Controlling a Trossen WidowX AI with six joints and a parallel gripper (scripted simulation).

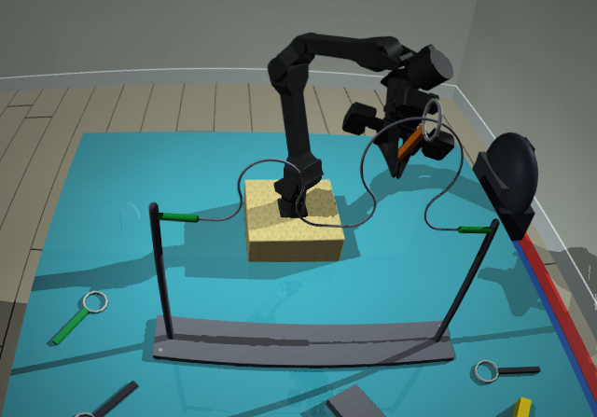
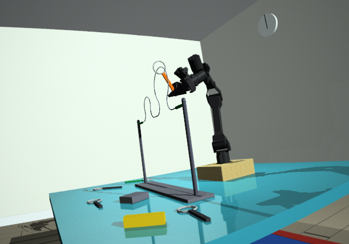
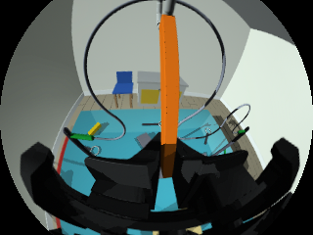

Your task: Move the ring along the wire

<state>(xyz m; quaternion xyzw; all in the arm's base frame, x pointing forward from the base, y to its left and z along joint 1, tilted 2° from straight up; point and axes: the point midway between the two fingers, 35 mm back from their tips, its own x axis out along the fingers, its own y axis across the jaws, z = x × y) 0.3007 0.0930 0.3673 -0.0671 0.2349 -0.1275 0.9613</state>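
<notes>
My gripper tip is now 10 mm short of the ring with orange handle, 10 mm to the right of it and 90 mm below it. The rest, counted from my gripper tip: grey block (210 mm ahead, 30 mm to the right, 410 mm below); then yellow block (320 mm ahead, 320 mm to the left, 410 mm below).
</notes>
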